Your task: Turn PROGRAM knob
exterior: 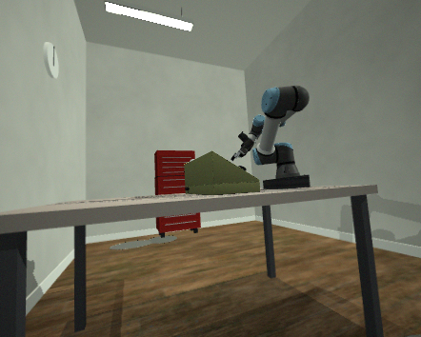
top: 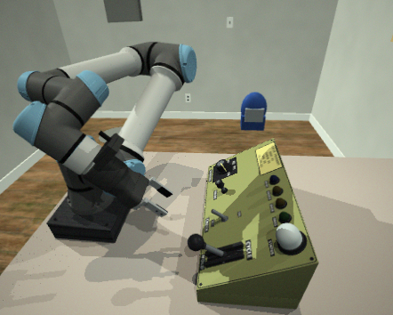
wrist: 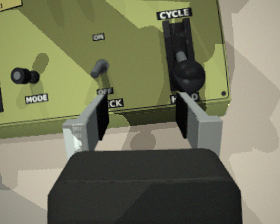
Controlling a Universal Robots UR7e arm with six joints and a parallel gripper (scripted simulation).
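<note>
Right now the mode knob is 190 mm to the left of my hand, 140 mm ahead of it and 110 mm below it. The rest, counted from my hand: olive console (180 mm ahead, 140 mm below, 130 mm to the left); check toggle (140 mm ahead, 120 mm below, 70 mm to the left); ball-handled lever (120 mm ahead, 110 mm below, 50 mm to the right).
</note>
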